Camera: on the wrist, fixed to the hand. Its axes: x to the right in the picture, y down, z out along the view.
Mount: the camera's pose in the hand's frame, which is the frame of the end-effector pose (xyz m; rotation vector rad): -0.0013 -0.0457 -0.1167 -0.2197 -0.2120 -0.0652
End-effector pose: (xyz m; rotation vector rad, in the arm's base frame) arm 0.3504 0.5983 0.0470 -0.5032 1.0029 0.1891
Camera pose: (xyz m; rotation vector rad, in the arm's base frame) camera 0.2786 0.5018 0.0117 -0.7001 0.7613 0.2901
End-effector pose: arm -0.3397 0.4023 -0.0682 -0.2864 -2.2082 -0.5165
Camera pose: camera -0.2762 0.3084 -0.0148 -0.4017 -2.3736 -0.7990
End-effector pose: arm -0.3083 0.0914 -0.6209 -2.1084 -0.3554 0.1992
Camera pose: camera -0.2848 0.0207 -0.5201 -2.2935 -0.5943 0.3609
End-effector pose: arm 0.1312 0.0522 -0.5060 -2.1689 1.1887 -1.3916
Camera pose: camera 0.0528 0.1013 -0.4215 -2.4535 1.2499 -1.0636
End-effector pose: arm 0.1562 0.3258 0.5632 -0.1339 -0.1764 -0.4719
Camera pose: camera 0.1500 0.2664 0.4530 -0.3950 -0.3374 -0.5414
